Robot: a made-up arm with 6 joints. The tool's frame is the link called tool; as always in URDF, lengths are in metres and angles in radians.
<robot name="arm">
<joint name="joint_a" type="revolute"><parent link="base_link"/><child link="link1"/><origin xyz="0 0 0.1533" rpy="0 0 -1.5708"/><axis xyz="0 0 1"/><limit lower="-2.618" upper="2.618" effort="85" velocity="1"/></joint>
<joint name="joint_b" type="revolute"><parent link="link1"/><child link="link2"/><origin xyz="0 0 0" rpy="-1.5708 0 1.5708"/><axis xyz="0 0 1"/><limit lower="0" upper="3.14" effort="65" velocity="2.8"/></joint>
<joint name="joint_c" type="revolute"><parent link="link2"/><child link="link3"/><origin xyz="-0.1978 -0.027 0" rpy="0 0 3.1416"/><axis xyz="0 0 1"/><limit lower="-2.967" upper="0" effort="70" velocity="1"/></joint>
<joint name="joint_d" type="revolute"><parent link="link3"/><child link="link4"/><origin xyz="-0.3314 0.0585 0" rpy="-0.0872 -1.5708 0"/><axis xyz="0 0 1"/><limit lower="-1.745" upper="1.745" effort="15" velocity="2.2"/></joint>
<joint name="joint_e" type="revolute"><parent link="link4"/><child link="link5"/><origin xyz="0 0 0" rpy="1.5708 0 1.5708"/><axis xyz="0 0 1"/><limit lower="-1.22" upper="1.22" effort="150" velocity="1.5"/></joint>
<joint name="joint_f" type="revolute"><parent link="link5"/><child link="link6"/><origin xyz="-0.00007 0.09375 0" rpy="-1.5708 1.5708 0"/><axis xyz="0 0 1"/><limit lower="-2.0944" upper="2.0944" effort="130" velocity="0.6"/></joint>
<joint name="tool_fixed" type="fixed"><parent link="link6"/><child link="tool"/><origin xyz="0 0 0" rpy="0 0 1.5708"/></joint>
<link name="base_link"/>
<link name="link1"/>
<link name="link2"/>
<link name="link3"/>
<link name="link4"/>
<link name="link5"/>
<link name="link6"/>
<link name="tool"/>
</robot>
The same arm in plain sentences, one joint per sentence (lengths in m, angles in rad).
The arm has six revolute joints in a row. What follows holds with every joint at zero, and every direction is one of the base frame's. Joint 1 is mounted 0.1533 m along +z from the base frame's origin and rotates about +z, from -2.618 to 2.618 rad. Joint 2 is mounted at the same point as joint 1 and rotates about +y, from 0 to 3.14 rad. Joint 3 is mounted 0.1978 m along -x and 0.027 m along +z from joint 2 and rotates about +y, from -2.967 to 0 rad. Joint 4 is mounted 0.3314 m along +x and 0.0585 m along +z from joint 3 and rotates about the direction (0.9962, 0, 0.0871), from -1.745 to 1.745 rad. Joint 5 is mounted at the same point as joint 4 and rotates about +y, from -1.22 to 1.22 rad. Joint 6 is mounted 0.0934 m along +x and 0.0081 m along +z from joint 5 and rotates about the direction (0.9962, 0, 0.0871), from -2.0944 to 2.0944 rad. The tool frame, which is the frame that the pose is given for, is mounted at the same point as joint 6; its axes are the base frame's turned by roll 0.0001, pitch 1.4836 and yaw 0.0001 rad (as in URDF: about the fixed x, then y, then z).
